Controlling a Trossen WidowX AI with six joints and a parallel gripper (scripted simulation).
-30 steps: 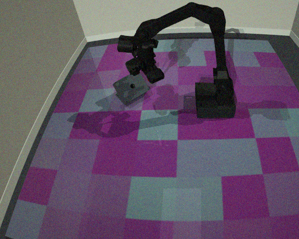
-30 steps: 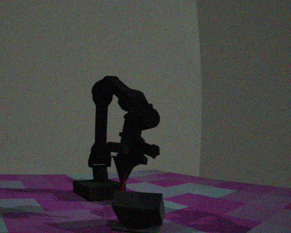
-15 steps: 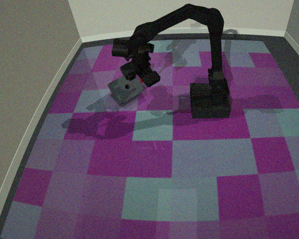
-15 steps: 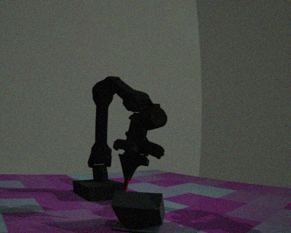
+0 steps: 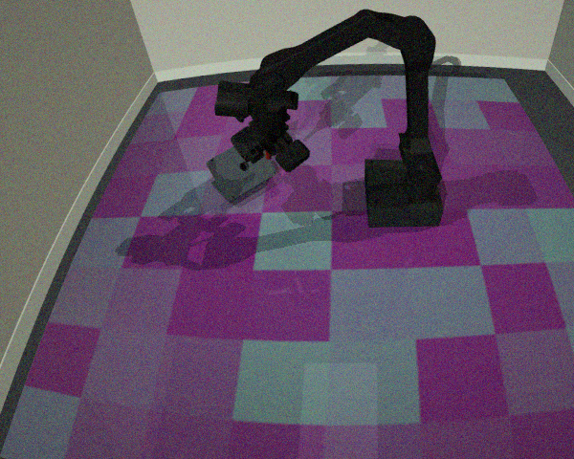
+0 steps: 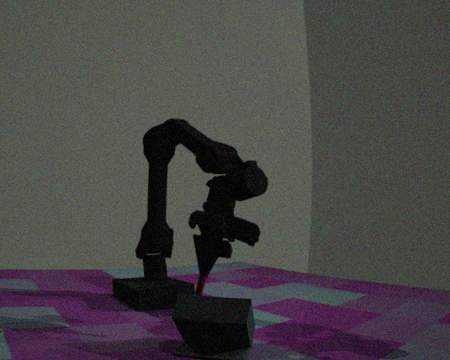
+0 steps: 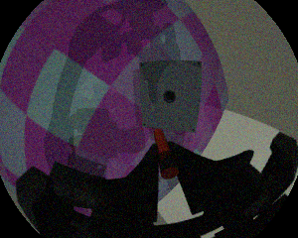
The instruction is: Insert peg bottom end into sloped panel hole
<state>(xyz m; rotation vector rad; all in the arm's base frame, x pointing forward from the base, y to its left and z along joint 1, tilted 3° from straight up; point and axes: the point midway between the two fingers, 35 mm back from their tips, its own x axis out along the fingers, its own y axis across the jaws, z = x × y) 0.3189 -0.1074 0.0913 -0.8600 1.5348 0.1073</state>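
My gripper tip is 8 cm short of the grey sloped panel, 8 cm above it and 4 cm to the left of it. From my gripper tip the other things lie so: red peg: 2 cm above, 1 cm to the left.
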